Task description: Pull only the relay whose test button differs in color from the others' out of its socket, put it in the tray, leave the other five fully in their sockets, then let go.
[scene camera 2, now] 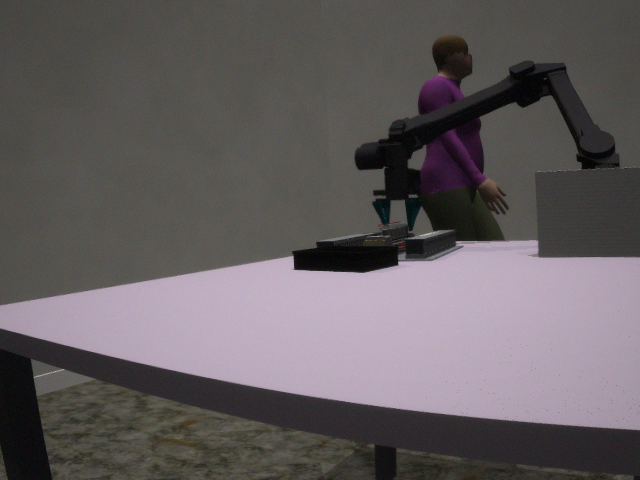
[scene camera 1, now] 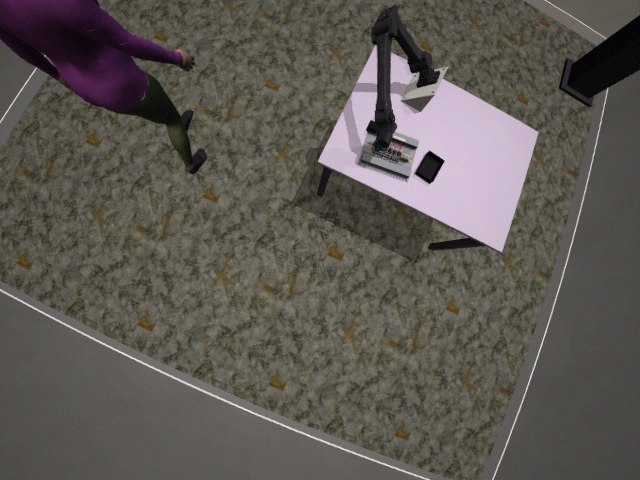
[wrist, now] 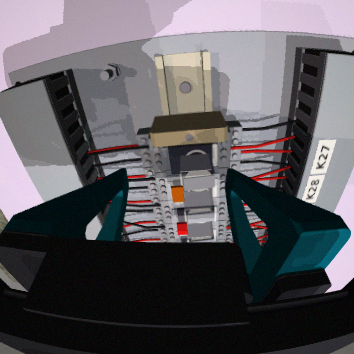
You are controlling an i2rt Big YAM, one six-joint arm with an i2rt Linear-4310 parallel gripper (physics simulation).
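Frame: origin at the arm's base, x ahead, y left, z up, level; millimetres.
Seen in the pictures: gripper, fingertip midpoint: (scene camera 2: 398,231) (scene camera 1: 378,146) (wrist: 176,176); arm's base, origin of the base link: (scene camera 2: 605,202) (scene camera 1: 428,80).
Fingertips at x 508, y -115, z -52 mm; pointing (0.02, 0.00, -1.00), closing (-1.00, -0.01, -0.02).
Pixels of each thing's middle, then the offset from my fingertips to it. "spot": a spot on its surface instead.
- relay with an orange test button, body centre: (wrist: 191,169) dy -5, dx -9, dz +0 mm
- relay with a red button, body centre: (wrist: 193,203) dy +22, dx -12, dz +0 mm
- black tray, body centre: (scene camera 2: 345,258) (scene camera 1: 429,167) dy +341, dx -44, dz -30 mm
- tan end block, body centre: (wrist: 187,127) dy -23, dx -7, dz -22 mm
- rail, surface spot: (wrist: 185,102) spot: dy -33, dx -5, dz -44 mm
The relay with an orange test button (wrist: 177,194) stands in the socket row, below the tan end block in the wrist view. A relay with a red button (wrist: 182,229) shows behind it, nearer the gripper body; farther relays are hidden there. My gripper (scene camera 2: 398,225) (wrist: 176,176) is open, its teal fingers low over the row, one to each side, with nothing held. Whether the fingertips reach down beside a relay is unclear. The black tray (scene camera 1: 423,162) (scene camera 2: 330,260) sits beside the relay panel; no relay shows in it from above.
Grey wire ducts (scene camera 2: 431,243) (wrist: 22,125) flank the row, with red and black wires between. The tan end block (wrist: 189,136) and rail (wrist: 185,102) lie at the row's end. A light box (scene camera 1: 421,98) (scene camera 2: 586,211) carries the arm base. A person (scene camera 1: 103,67) (scene camera 2: 449,139) stands beyond the table.
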